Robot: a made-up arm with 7 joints.
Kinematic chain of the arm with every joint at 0, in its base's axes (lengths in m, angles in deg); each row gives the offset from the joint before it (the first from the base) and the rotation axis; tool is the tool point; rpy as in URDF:
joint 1: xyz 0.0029 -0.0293 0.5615 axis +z
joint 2: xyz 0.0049 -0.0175 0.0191 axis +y
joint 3: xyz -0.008 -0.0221 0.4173 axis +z
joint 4: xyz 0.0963 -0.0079 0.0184 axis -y
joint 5: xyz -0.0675 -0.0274 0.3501 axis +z
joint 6: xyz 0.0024 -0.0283 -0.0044 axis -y
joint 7: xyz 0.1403 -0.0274 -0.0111 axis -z
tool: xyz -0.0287 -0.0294 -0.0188 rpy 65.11 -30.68 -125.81
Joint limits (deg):
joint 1: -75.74..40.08
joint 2: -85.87..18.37
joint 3: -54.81..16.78
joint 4: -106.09..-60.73
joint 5: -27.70..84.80
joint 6: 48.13..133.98
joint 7: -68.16..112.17
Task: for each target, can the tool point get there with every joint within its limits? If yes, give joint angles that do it. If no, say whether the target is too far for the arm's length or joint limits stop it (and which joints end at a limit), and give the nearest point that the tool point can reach.
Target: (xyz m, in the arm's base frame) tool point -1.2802 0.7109 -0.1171
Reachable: no: too far | nearest point -0.7853 0.4254 0.7694 | short by 1.055 m
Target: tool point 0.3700 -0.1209 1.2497
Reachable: yes | joints 25.01 -17.51 -18.93 -75.58 45.22 81.50 67.17
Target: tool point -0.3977 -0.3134 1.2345
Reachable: yes | joints -61.54 -21.93 -47.73 -79.90 51.12 123.20 97.32
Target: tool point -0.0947 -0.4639 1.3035
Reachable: yes | joints -44.86 -10.56 -30.16 -66.98 -1.59 102.76 24.26
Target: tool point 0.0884 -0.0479 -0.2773
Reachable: no: joint limits stop it (at a limit: joint 2, joint 4, joint 6, joint 7) | nearest point 0.5276 -0.1434 0.6407 | short by 1.022 m
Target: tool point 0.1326 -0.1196 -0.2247
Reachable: no: joint limits stop it (at a limit: joint 2, joint 4, joint 6, joint 7) | nearest point 0.4440 -0.3364 0.6405 | short by 0.945 m
